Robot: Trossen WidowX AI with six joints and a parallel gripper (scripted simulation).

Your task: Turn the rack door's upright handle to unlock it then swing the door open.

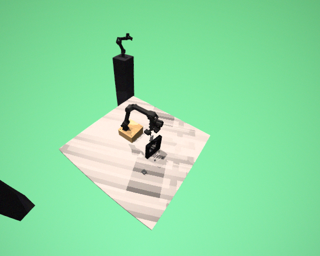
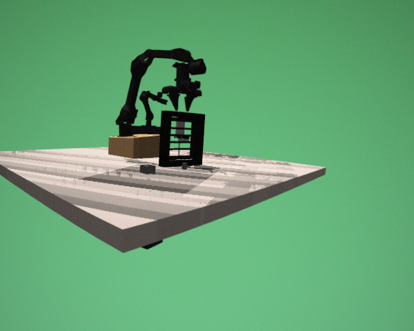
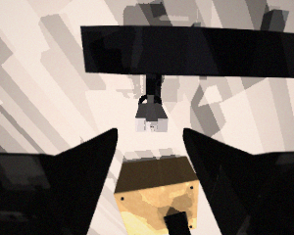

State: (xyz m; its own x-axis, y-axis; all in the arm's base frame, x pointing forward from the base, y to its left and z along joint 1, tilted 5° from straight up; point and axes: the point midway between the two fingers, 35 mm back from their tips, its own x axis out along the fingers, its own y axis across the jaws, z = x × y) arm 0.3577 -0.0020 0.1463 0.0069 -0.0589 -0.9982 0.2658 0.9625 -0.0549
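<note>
Now: the grey upright handle 10 mm behind my gripper tip and 100 mm below it.
</note>
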